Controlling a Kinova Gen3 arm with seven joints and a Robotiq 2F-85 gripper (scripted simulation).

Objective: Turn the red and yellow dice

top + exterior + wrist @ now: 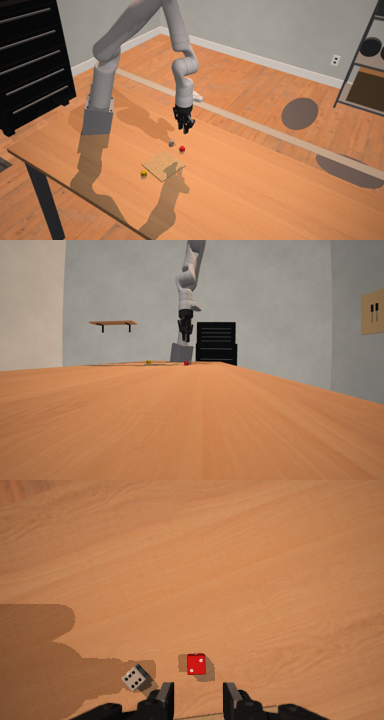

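My gripper is now 13 cm above the red die. From my hand the other things lie so: white die 7 cm behind, 13 cm below; yellow die 2 cm behind, 22 cm to the right, 13 cm below; tan mat 13 cm to the right, 14 cm below.
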